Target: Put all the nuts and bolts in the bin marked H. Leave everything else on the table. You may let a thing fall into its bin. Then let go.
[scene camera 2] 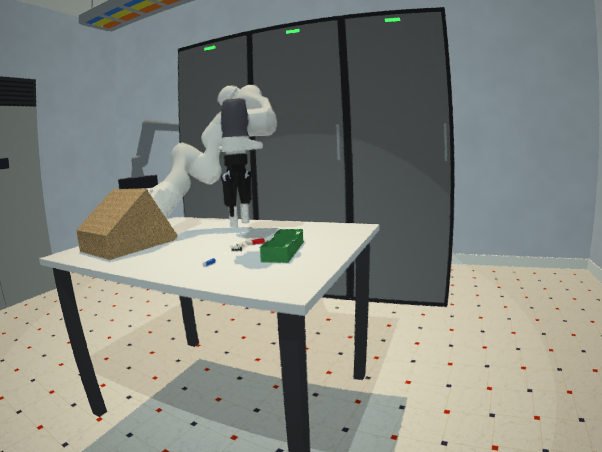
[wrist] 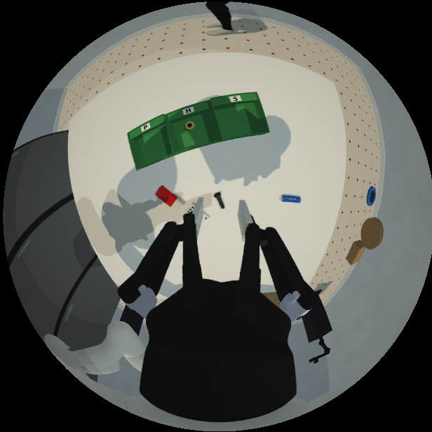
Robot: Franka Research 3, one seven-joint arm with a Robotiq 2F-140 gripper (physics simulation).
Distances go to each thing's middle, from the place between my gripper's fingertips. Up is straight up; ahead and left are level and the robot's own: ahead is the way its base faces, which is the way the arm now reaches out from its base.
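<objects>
There is the green three-part bin (scene camera 2: 281, 248). Measured from my hand, the bin is 40 mm to the left and 140 mm ahead, and it sits 70 mm below.
</objects>
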